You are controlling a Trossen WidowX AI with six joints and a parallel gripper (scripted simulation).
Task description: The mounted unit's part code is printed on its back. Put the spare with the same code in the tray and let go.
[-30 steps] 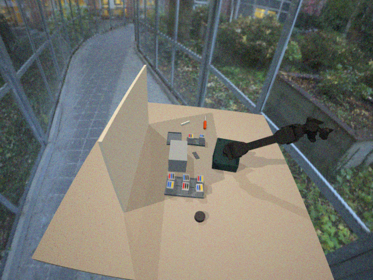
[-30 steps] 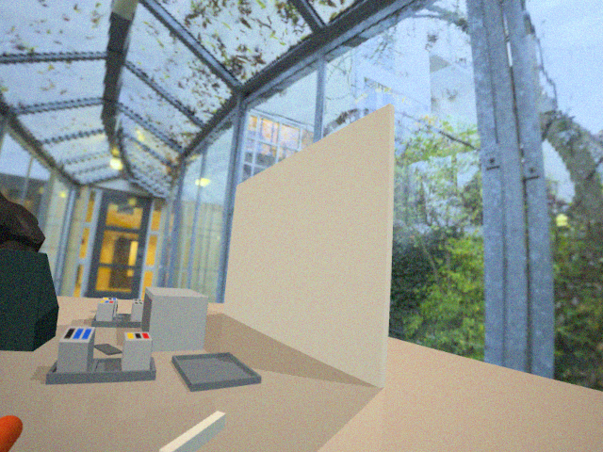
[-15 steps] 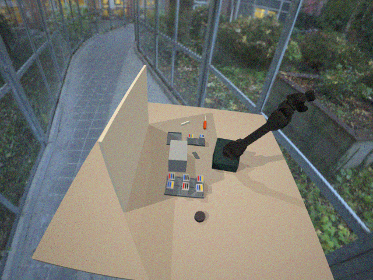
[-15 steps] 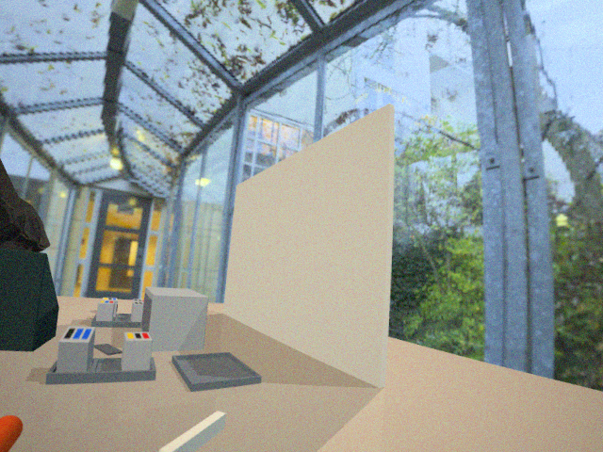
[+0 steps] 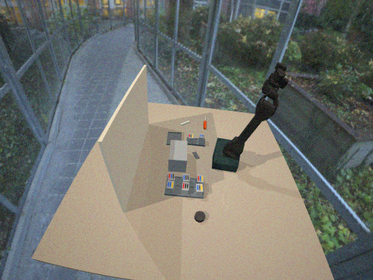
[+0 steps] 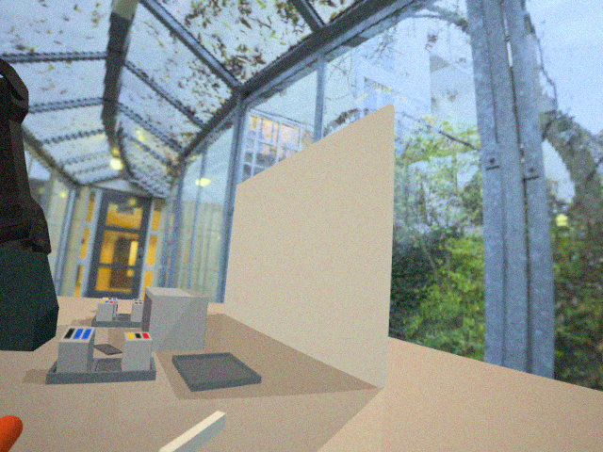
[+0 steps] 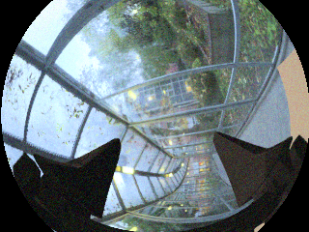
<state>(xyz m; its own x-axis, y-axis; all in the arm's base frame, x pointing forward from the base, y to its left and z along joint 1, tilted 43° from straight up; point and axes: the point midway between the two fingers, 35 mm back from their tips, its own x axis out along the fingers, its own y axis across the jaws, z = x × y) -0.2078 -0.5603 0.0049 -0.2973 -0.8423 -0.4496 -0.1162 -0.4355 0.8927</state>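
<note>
Now: gripper tip 48 cm short of the grey spare, 30 cm to the right of it and 45 cm above it. From my gripper tip the other things lie so: tall beige partition: 75 cm ahead, 54 cm to the left, 27 cm below; then grey mounted unit: 52 cm ahead, 50 cm to the left, 44 cm below; then grey tray: 44 cm ahead, 29 cm to the left, 49 cm below.
</note>
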